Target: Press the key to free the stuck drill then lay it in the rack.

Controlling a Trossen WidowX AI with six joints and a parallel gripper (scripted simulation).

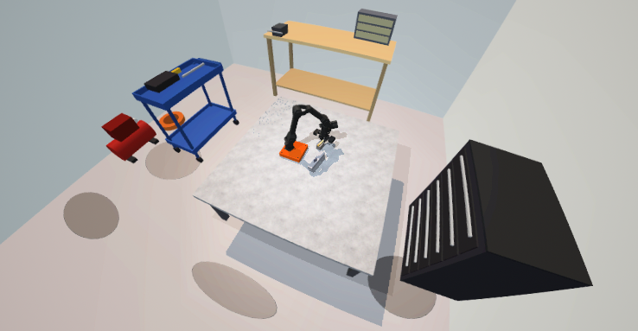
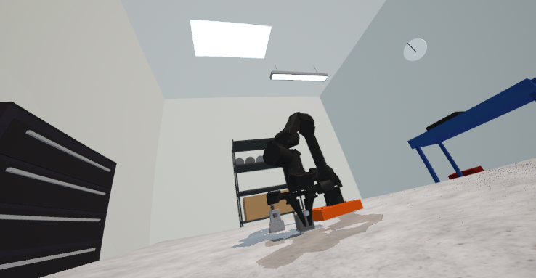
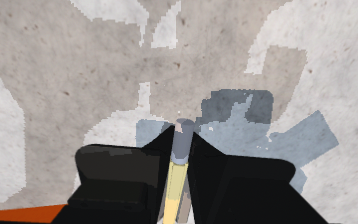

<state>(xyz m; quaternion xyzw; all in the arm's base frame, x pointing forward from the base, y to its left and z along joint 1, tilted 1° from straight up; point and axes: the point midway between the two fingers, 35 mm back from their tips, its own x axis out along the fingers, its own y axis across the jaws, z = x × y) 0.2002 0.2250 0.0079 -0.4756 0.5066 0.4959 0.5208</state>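
Now: the drill 4 cm to the right of my gripper tip and 3 cm above it. Round my gripper tip: dark key (25 cm to the right, 6 cm ahead, 4 cm above); rack (5 cm to the right, 1 cm above).
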